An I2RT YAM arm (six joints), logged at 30 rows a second.
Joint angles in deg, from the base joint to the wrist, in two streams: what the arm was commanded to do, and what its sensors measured. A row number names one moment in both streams.
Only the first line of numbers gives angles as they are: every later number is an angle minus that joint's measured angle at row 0.
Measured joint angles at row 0:
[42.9 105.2 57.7 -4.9 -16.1 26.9]
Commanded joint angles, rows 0 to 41:
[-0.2 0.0 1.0 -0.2 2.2 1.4]
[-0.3 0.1 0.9 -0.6 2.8 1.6]
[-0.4 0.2 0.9 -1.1 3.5 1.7]
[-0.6 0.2 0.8 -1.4 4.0 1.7]
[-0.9 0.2 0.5 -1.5 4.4 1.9]
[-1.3 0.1 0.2 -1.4 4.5 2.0]
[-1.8 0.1 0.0 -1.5 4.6 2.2]
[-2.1 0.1 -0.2 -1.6 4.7 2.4]
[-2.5 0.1 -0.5 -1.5 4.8 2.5]
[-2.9 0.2 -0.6 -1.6 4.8 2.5]
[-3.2 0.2 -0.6 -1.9 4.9 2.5]
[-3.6 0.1 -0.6 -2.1 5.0 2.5]
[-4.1 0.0 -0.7 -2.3 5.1 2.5]
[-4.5 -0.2 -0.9 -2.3 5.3 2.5]
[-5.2 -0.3 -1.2 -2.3 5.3 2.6]
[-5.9 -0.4 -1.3 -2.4 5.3 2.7]
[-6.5 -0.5 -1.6 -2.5 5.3 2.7]
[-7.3 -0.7 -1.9 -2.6 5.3 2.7]
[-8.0 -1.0 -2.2 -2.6 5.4 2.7]
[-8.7 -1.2 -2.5 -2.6 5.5 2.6]
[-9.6 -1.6 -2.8 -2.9 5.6 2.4]
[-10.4 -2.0 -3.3 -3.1 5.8 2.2]
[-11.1 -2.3 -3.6 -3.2 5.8 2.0]
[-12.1 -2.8 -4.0 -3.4 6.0 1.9]
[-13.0 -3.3 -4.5 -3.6 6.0 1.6]
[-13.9 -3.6 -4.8 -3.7 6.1 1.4]
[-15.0 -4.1 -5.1 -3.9 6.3 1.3]
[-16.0 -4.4 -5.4 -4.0 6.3 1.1]
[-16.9 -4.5 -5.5 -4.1 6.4 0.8]
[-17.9 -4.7 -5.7 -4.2 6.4 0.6]
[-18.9 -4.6 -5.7 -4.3 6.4 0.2]
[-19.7 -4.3 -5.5 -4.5 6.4 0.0]
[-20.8 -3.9 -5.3 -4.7 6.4 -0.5]
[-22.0 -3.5 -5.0 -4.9 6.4 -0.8]
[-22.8 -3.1 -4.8 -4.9 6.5 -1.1]
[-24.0 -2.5 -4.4 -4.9 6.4 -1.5]
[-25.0 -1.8 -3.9 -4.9 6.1 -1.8]
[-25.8 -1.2 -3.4 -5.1 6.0 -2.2]
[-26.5 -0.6 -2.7 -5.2 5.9 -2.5]
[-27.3 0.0 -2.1 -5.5 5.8 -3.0]
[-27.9 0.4 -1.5 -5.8 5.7 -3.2]
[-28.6 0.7 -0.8 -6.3 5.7 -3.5]
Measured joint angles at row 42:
[-27.2 -1.5 -1.7 -1.2 3.6 -1.4]
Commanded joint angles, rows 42 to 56:
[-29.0 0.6 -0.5 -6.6 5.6 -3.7]
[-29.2 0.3 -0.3 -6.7 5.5 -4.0]
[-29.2 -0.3 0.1 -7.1 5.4 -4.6]
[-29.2 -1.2 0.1 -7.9 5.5 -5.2]
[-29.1 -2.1 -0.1 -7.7 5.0 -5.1]
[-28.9 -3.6 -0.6 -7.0 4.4 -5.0]
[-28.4 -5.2 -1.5 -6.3 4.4 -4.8]
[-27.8 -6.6 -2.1 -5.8 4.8 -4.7]
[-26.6 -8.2 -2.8 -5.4 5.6 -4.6]
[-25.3 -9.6 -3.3 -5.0 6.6 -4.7]
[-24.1 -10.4 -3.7 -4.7 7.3 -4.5]
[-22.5 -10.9 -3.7 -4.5 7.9 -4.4]
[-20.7 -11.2 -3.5 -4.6 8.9 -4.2]
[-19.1 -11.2 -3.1 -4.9 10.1 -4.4]
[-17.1 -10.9 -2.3 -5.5 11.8 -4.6]
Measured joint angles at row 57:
[-20.9 -9.7 -3.5 -4.9 7.8 -3.7]
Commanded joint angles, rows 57 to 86:
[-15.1 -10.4 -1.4 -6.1 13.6 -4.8]
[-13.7 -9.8 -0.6 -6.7 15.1 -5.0]
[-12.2 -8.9 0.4 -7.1 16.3 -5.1]
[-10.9 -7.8 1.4 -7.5 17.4 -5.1]
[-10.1 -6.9 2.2 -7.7 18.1 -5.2]
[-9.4 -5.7 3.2 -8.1 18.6 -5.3]
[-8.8 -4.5 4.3 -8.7 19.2 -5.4]
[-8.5 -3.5 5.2 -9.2 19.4 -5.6]
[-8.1 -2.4 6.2 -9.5 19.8 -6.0]
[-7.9 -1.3 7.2 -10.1 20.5 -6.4]
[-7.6 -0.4 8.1 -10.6 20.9 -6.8]
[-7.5 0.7 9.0 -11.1 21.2 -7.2]
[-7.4 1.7 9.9 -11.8 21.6 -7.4]
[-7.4 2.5 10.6 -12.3 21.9 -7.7]
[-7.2 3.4 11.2 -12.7 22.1 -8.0]
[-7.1 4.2 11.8 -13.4 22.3 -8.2]
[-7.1 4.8 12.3 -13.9 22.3 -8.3]
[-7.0 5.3 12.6 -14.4 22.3 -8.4]
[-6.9 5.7 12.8 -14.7 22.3 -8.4]
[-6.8 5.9 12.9 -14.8 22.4 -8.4]
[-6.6 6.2 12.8 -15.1 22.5 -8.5]
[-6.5 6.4 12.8 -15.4 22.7 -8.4]
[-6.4 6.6 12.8 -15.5 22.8 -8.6]
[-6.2 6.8 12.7 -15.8 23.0 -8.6]
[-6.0 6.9 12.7 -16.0 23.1 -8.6]
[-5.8 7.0 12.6 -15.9 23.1 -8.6]
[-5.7 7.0 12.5 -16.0 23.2 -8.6]
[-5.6 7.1 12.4 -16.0 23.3 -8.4]
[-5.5 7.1 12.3 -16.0 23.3 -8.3]
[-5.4 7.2 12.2 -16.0 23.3 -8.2]
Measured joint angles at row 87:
[-6.1 6.0 12.0 -12.4 22.9 -8.1]
